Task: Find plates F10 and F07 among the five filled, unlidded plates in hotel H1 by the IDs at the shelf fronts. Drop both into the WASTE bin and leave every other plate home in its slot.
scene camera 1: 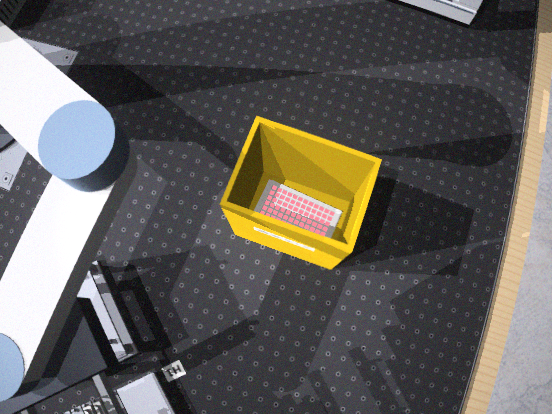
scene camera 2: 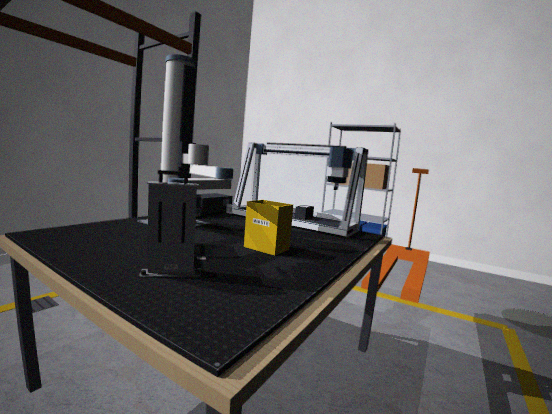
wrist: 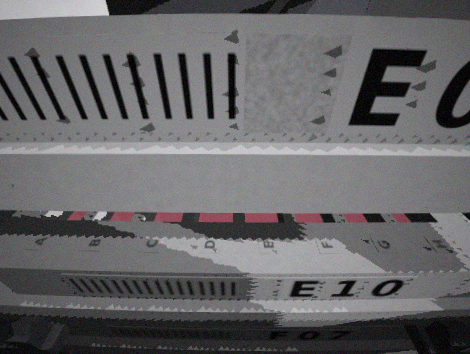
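Frame: origin at the arm's base, x left, y up, z ahead, level; centimetres.
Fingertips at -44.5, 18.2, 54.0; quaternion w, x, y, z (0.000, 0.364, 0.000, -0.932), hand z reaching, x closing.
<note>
A point is followed by its place in that frame, as x, y, z.
In the wrist view plate F07 (wrist: 310,335) {-39.7, 17.0, 46.5} shows dim at the bottom, close below plate E10 (wrist: 345,288). Pink wells show behind E10's front. A nearer plate, its ID cut off after "E0" (wrist: 395,87), fills the top. My gripper's fingers are hidden behind these plates and hotel H1; it appears shut on F07, which sits slightly raised towards E10. The yellow WASTE bin (scene camera 1: 245,230) {-8.4, 9.2, 58.8} (scene camera 2: 260,237) {-8.5, 7.3, 64.9} stands upright; a plate with pink wells (scene camera 1: 305,207) {-1.0, 3.2, 65.6} lies on its floor, its ID not visible. A tall dark housing (scene camera 2: 172,220) {-49.1, 18.4, 59.1}, seemingly H1's back, shows in scene camera 2.
The arm's white links (scene camera 1: 60,225) {-17.4, 29.4, 43.4} reach over the lower left, above metal racks beside the H1 tag (scene camera 1: 174,370) {-31.7, 1.3, 54.8}. The bin stands to the right of the arm. A gantry frame (scene camera 2: 354,195) {51.2, 24.5, 85.1} stands behind the bin. The table's wooden edge (scene camera 1: 507,250) {4.1, 0.0, 101.4} runs along the right.
</note>
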